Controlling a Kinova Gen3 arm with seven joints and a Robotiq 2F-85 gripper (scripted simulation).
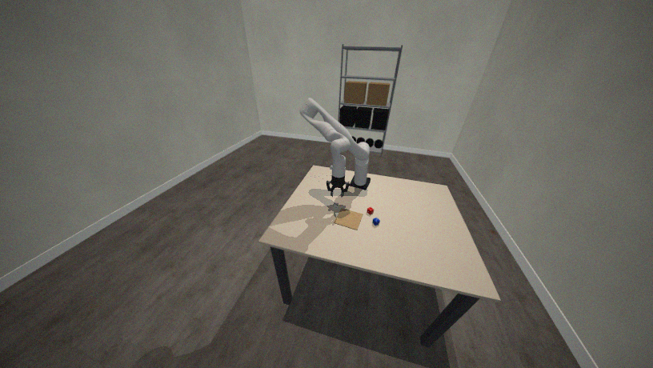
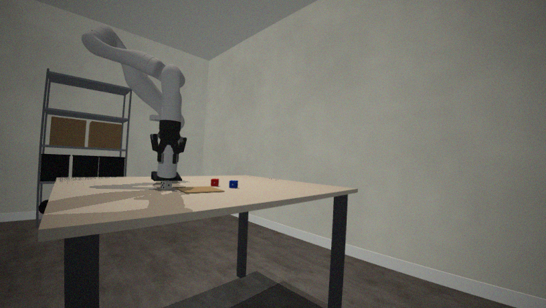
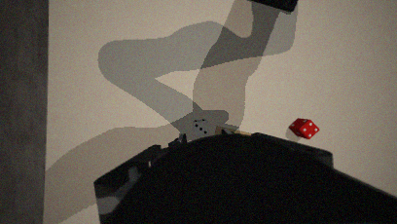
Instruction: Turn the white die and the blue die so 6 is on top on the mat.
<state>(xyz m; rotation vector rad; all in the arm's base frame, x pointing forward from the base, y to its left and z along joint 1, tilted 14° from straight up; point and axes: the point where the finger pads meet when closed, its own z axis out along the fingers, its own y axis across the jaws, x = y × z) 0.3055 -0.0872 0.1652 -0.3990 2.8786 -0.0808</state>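
My hand is 90 mm above the white die. Also, from my hand: tan mat: 70 mm ahead, 100 mm to the left, 110 mm below; then blue die: 50 mm ahead, 260 mm to the left, 90 mm below; then red die: 30 mm behind, 210 mm to the left, 90 mm below.
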